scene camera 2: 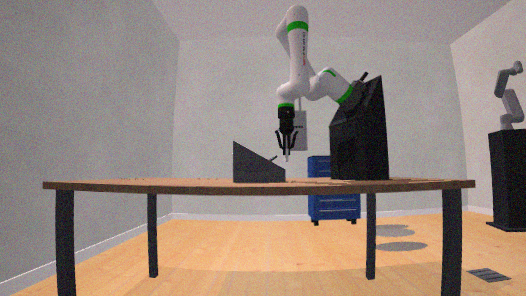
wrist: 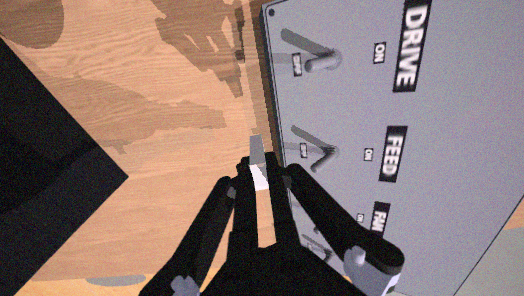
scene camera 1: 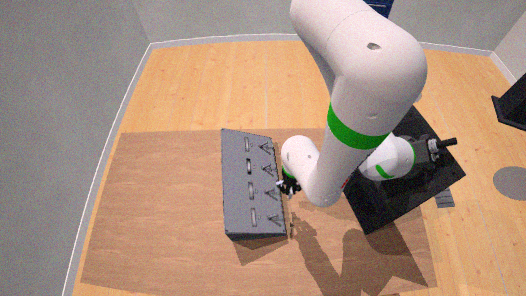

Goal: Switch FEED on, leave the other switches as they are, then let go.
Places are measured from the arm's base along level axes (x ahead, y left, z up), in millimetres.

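Pixels of known places: gripper, between the fingertips: (scene camera 2: 286,161) (wrist: 257,145) (scene camera 1: 289,196); arm's base, origin of its link: (scene camera 2: 352,101) (scene camera 1: 404,157).
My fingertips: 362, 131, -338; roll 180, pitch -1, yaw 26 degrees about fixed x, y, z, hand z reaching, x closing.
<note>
Ahead of a thing's pixels: the offset from my fingertips to its top centre, as dx, dy, dz. Level surfaces: height alone.
A grey sloped switch panel (scene camera 1: 235,185) (scene camera 2: 250,169) (wrist: 450,130) stands on the table. In the wrist view the FEED lever @[+89, +5, +31] (wrist: 324,161) leans to the OFF side, away from its ON label. The DRIVE lever @[+36, +113, +31] (wrist: 320,62) also leans to OFF. The FAN label @[+215, -67, +35] (wrist: 380,218) shows lower down; its lever is partly hidden by the gripper. My gripper (scene camera 1: 290,193) (scene camera 2: 287,159) (wrist: 257,145) is shut and empty, pointing down. It is beside the panel's low edge on the robot's side, near the FEED lever and apart from it. In scene camera 2 the levers overlap and cannot be told apart.
The black robot pedestal (scene camera 1: 372,215) (scene camera 2: 357,145) (wrist: 45,180) stands on the wooden table @[dz -102] (scene camera 1: 150,200) (scene camera 2: 150,185), on the gripper's other side. A blue drawer cabinet (scene camera 2: 334,206) stands behind the table. Another arm on a black stand (scene camera 2: 512,180) is at the far right.
</note>
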